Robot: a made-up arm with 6 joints.
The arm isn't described. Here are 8 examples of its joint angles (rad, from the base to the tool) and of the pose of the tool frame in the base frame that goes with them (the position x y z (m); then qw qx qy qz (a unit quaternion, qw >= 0)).
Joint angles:
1: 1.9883 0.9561 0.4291 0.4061 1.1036 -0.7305
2: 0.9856 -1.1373 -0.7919 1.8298 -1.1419 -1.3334
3: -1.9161 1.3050 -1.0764 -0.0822 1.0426 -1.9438
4: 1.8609 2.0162 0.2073 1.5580 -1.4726 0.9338
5: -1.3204 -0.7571 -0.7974 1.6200 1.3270 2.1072
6: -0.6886 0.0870 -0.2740 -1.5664 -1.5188 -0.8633
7: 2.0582 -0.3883 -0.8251 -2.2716 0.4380 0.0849
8: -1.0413 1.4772 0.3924 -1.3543 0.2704 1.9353
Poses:
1: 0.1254 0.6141 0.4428 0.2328 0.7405 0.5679 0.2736
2: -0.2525 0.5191 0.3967 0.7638 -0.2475 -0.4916 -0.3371
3: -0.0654 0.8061 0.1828 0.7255 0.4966 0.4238 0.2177
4: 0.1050 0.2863 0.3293 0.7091 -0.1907 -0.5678 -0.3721
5: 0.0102 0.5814 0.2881 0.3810 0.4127 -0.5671 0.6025
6: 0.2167 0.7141 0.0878 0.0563 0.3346 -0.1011 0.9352
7: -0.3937 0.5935 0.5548 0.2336 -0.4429 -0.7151 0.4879
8: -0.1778 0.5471 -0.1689 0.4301 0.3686 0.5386 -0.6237
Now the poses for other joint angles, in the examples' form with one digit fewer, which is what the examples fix.
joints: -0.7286 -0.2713 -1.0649 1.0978 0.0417 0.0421
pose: -0.016 0.491 0.423 0.564 -0.712 -0.191 -0.371
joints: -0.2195 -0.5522 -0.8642 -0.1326 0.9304 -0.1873
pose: 0.044 0.335 0.438 0.904 0.074 -0.260 -0.330
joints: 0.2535 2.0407 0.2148 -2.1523 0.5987 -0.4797
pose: 0.288 0.351 0.182 0.340 -0.724 0.572 -0.181
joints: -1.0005 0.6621 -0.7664 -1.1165 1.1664 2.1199
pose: 0.163 0.686 0.131 0.074 -0.952 0.027 0.296
